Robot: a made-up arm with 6 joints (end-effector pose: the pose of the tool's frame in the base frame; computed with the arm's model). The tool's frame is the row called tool.
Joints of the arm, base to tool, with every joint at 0 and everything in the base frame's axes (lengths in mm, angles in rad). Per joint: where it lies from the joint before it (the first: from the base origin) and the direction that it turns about. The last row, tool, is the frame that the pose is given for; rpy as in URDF.
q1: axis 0 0 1 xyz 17.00 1.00 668.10
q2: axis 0 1 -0.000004 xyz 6.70 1.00 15.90
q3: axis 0 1 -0.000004 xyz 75.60 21.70 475.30
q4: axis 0 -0.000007 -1 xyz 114.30 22.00 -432.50
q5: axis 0 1 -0.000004 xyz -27.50 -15.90 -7.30
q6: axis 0 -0.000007 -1 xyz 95.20 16.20 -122.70
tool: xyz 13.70 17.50 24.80 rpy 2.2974 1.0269 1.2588
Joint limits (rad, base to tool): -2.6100..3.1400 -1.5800..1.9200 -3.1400..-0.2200 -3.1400..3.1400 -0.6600..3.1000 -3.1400..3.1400
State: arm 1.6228 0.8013 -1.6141 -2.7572 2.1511 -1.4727
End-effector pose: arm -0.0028 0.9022 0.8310 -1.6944 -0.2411 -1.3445
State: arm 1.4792 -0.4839 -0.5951 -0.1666 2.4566 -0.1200
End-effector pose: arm 0.0007 0.2085 0.8845 -0.9738 2.0791 -0.7964
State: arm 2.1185 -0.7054 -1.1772 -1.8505 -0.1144 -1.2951
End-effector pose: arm -0.1923 0.1476 1.3317 -1.3790 -1.6857 0.9376
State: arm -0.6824 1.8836 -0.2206 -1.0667 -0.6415 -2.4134
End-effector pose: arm 0.0537 0.1278 0.3493 0.0910 1.0158 2.2015
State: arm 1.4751 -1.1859 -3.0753 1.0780 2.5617 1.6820
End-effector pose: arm -0.2485 -0.7675 1.0985 1.2217 1.8386 1.7868
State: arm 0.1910 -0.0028 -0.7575 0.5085 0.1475 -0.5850
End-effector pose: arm 0.5847 0.1495 0.8791 1.0642 1.1181 0.2837
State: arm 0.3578 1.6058 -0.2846 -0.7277 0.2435 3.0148
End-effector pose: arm -0.0213 0.0409 0.3100 0.5164 -0.1384 -2.1373
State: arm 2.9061 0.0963 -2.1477 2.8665 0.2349 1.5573
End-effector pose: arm -0.5767 0.1011 1.4567 0.1141 -1.2391 2.6472
